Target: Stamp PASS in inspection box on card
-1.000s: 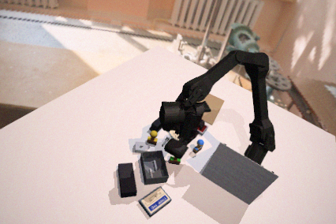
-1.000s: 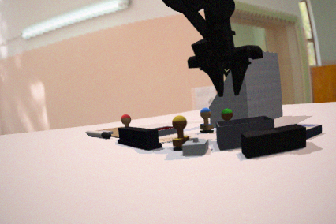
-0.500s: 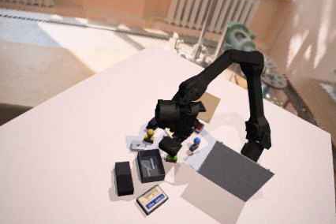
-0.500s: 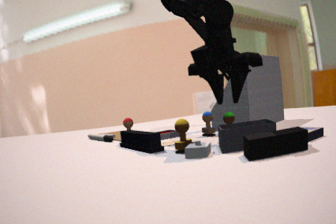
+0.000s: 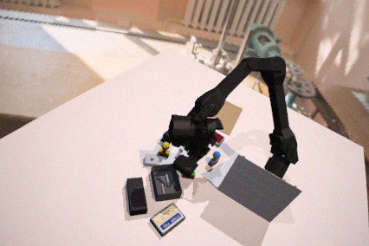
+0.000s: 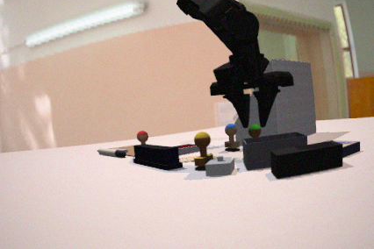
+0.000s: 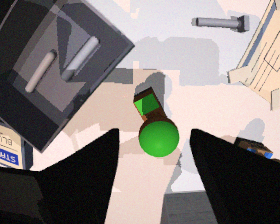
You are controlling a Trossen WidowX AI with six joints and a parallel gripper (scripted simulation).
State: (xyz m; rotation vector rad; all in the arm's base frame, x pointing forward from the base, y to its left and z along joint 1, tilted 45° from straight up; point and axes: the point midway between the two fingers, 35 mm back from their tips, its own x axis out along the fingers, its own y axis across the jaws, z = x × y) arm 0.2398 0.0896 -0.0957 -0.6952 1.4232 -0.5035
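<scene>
Right now the green-knobbed stamp is 40 mm below my gripper tip. From my gripper tip the other things lie so: grey tray 80 mm to the left, 50 mm below, 30 mm ahead; then yellow-knobbed stamp 120 mm ahead, 40 mm below, 10 mm to the right; then screw 80 mm ahead, 60 mm to the right, 50 mm below.
</scene>
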